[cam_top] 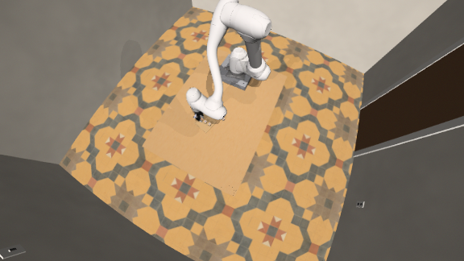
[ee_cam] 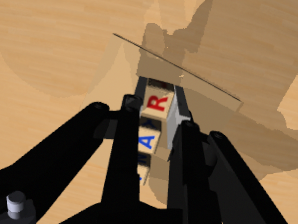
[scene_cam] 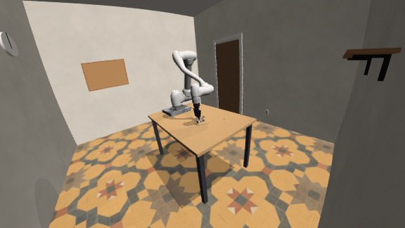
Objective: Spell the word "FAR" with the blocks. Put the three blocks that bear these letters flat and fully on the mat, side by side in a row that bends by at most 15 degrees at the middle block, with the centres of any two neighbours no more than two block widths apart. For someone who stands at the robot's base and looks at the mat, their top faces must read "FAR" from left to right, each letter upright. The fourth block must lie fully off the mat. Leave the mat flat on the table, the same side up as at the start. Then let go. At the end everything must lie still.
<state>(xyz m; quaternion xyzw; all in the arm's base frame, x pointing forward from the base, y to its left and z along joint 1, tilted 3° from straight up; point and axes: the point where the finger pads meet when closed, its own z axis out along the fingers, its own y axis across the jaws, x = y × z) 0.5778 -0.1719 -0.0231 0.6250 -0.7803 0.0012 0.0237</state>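
Now: hand 3 cm above the R block. From my hand the other things lie so: tan mat 1 cm ahead, 4 cm to the left, 4 cm below.
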